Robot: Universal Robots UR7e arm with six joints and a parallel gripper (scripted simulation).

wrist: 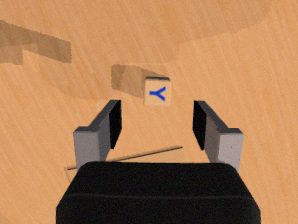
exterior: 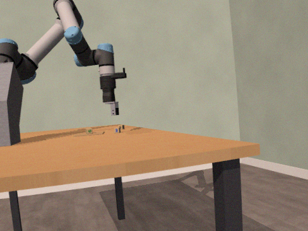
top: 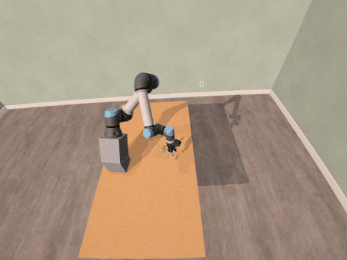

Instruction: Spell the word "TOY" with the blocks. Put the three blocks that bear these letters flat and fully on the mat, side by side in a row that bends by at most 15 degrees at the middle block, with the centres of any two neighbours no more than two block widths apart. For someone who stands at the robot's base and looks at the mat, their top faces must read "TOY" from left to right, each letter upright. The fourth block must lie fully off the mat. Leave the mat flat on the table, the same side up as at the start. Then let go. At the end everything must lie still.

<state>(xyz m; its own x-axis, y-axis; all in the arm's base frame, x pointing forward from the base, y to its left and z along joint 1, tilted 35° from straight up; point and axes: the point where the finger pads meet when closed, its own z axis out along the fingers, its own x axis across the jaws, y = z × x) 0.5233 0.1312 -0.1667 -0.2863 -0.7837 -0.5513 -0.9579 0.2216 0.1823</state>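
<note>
Now: the Y block 90 mm below my hand. The rest, counted from my hand: O block 130 mm behind, 90 mm below, 60 mm to the left; T block 140 mm behind, 100 mm to the left, 90 mm below; tan mat 130 mm behind, 100 mm below, 60 mm to the left.
</note>
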